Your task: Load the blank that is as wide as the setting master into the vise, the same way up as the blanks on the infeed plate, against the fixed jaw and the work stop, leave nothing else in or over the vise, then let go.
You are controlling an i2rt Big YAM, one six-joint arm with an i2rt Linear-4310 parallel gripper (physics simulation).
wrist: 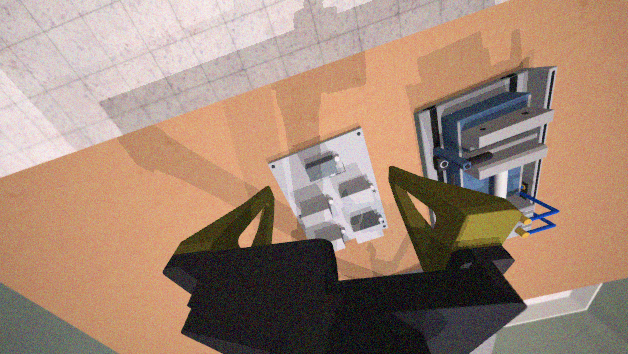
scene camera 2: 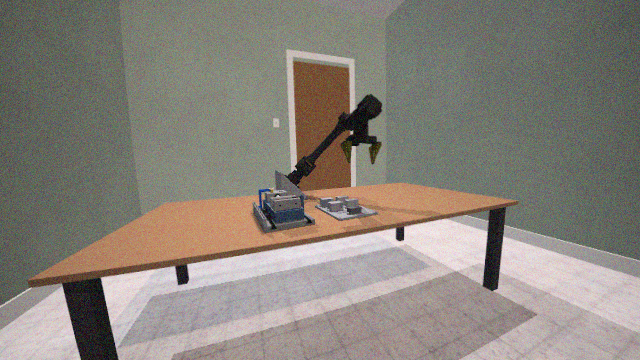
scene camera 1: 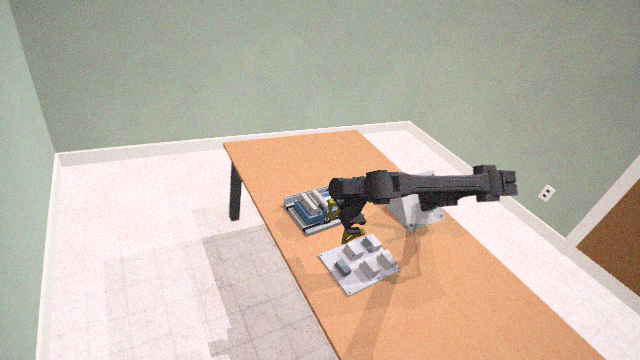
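Pixels of known places: gripper, fingertip midpoint: (wrist: pixel 328 182) (scene camera 2: pixel 361 163) (scene camera 1: pixel 336 231); arm's base, origin of the base link: (scene camera 2: pixel 290 182) (scene camera 1: pixel 425 197).
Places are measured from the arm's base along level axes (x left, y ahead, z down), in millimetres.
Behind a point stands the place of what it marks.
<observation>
My gripper (scene camera 1: pixel 336 230) {x 170, y 613, z -132 mm} (scene camera 2: pixel 360 163) {x 170, y 613, z -132 mm} (wrist: pixel 328 182) {x 170, y 613, z -132 mm} is open and empty, high above the table; in the wrist view its fingertips frame the infeed plate (scene camera 1: pixel 350 288) {x 254, y 549, z 81 mm} (scene camera 2: pixel 341 216) {x 107, y 564, z 80 mm} (wrist: pixel 280 172) {x 258, y 546, z 80 mm}. Several grey blanks stand on the plate, among them a darker, lower one (scene camera 1: pixel 342 267) {x 183, y 546, z 56 mm} (scene camera 2: pixel 354 210) {x 171, y 552, z 66 mm} (wrist: pixel 322 169) {x 175, y 540, z 56 mm} near the table's edge side. The vise (scene camera 1: pixel 306 214) {x -72, y 570, z 29 mm} (scene camera 2: pixel 287 215) {x -113, y 579, z 46 mm} (wrist: pixel 452 121) {x -48, y 569, z 38 mm} has a blue body and two grey jaws. A narrow gap shows between the jaws, with a grey strip whose nature I cannot tell. A dark rod on a blue bracket reaches to the gap's near end. I cannot identify the setting master.
A slanted grey panel (scene camera 1: pixel 402 210) {x 18, y 142, z 32 mm} (scene camera 2: pixel 286 184) {x -46, y 144, z -9 mm} stands near the arm's base. Blue bent lines (wrist: pixel 542 202) {x -197, y 383, z 4 mm} stick out from the vise's rear end beside the right finger. The arm spans above the table from the base side, partly covering the vise in scene camera 1.
</observation>
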